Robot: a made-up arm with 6 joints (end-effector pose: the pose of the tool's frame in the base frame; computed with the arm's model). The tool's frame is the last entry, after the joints. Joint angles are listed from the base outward.
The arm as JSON. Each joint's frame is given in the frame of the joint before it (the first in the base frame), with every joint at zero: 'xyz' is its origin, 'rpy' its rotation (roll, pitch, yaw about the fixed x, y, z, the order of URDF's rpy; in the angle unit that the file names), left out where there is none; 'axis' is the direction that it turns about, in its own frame. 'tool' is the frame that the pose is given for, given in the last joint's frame.
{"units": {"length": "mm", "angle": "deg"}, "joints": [
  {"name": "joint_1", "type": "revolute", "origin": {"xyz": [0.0, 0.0, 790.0]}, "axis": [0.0, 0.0, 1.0]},
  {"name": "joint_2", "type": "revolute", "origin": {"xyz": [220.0, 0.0, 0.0]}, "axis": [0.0, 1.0, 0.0]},
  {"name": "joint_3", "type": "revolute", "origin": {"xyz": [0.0, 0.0, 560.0]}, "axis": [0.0, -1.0, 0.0]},
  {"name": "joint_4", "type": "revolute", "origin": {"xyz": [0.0, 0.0, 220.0]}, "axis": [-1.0, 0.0, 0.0]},
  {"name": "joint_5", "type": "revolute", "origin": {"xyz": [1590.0, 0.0, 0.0]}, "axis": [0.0, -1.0, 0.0]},
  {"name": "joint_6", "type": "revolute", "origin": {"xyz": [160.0, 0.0, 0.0]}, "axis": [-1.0, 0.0, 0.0]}
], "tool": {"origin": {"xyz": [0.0, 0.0, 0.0]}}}
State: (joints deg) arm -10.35 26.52 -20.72 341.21 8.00 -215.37
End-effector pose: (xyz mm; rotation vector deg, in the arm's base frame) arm 1803.0 -336.6 171.0 -116.79 35.21 36.00
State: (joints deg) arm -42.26 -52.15 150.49 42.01 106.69 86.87
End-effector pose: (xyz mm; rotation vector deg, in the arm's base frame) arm -1055.0 1097.3 231.1 -40.40 29.24 18.56
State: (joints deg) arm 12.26 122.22 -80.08 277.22 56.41 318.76
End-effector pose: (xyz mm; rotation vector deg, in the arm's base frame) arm -899.3 -330.7 909.3 -52.27 65.03 -98.53
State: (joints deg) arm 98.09 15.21 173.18 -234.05 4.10 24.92
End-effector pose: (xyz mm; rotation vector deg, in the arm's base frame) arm 178.7 -1322.9 1788.9 6.40 -40.95 -75.63
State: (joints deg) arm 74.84 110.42 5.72 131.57 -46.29 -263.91
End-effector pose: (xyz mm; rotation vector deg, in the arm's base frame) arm 240.5 556.8 -1125.6 55.01 52.31 -18.95
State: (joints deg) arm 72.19 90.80 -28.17 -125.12 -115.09 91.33
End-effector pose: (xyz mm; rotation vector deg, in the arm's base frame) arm -18.6 329.6 -696.4 69.26 110.53 79.89
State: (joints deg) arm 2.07 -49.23 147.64 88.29 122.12 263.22
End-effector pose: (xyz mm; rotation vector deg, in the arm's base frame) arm -1583.1 78.3 504.6 152.05 88.04 16.49
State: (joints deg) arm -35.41 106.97 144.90 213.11 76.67 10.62
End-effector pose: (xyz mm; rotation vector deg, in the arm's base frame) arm 1567.6 -1218.8 1697.3 130.48 -78.39 -65.99
